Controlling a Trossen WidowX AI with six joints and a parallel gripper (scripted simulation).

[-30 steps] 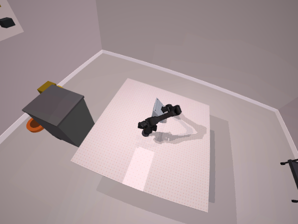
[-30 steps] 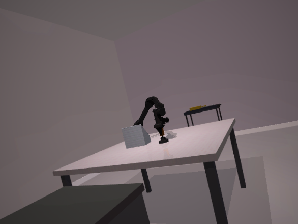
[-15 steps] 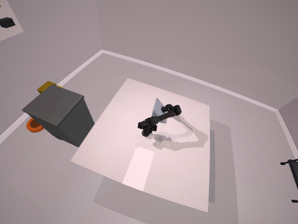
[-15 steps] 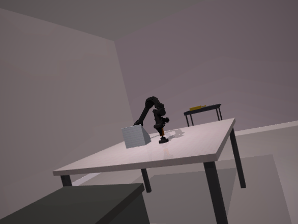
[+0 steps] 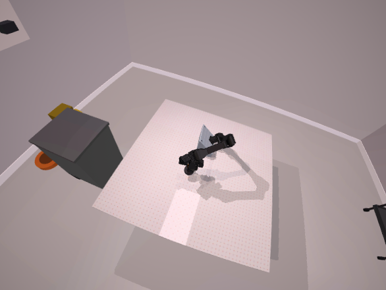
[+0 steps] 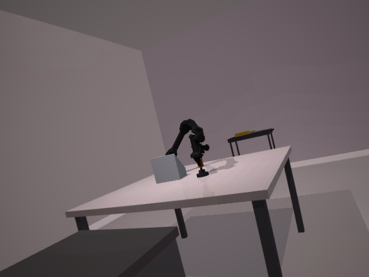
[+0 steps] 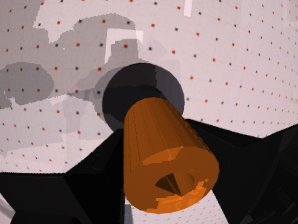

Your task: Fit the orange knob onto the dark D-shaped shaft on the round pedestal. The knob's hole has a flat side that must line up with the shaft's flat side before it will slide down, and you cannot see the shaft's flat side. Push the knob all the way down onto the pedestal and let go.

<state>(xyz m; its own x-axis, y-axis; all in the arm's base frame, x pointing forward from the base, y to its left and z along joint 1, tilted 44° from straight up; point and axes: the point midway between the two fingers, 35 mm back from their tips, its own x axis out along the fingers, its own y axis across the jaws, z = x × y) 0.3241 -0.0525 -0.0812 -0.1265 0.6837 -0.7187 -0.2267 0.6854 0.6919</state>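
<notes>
The orange knob lies 20 mm above my gripper tip. Also, from my gripper tip: dark round pedestal (40 mm below).
</notes>
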